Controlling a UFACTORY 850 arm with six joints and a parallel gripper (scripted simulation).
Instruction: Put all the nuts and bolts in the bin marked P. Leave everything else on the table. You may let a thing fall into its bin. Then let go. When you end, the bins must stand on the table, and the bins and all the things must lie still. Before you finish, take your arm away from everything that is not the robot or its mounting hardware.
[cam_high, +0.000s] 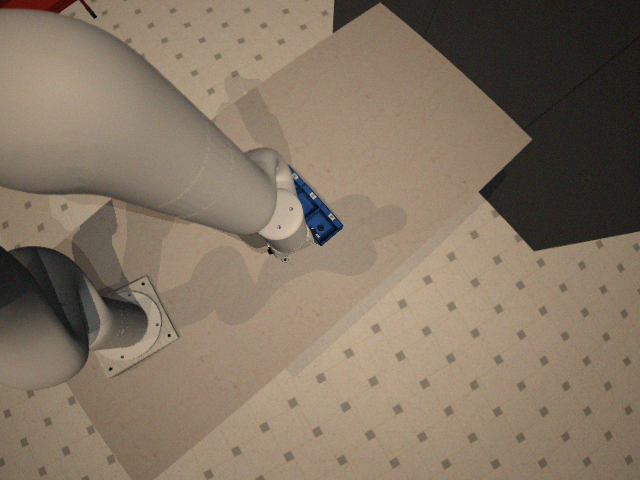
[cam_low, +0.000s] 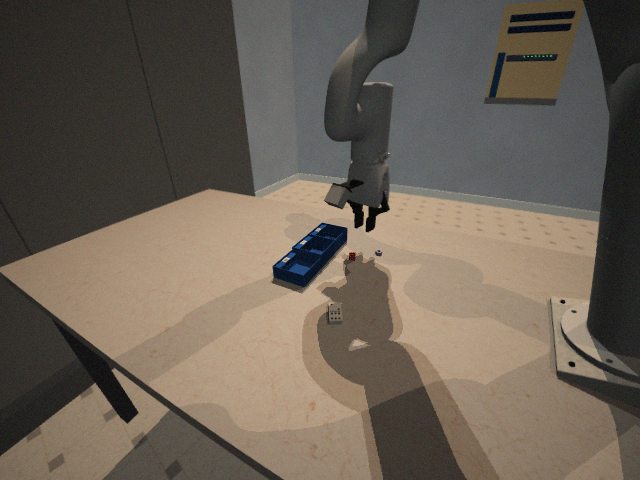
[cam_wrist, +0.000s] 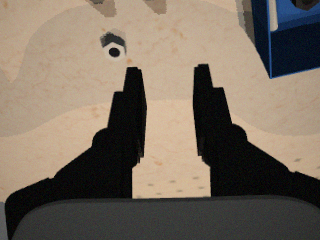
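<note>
My gripper is now 40 mm past the grey nut and 80 mm above it. Also, from my hand: red die (20 mm ahead, 50 mm to the left, 80 mm below); black nut (100 mm ahead, 10 mm to the right, 80 mm below); grey bolt (70 mm ahead, 70 mm below).
</note>
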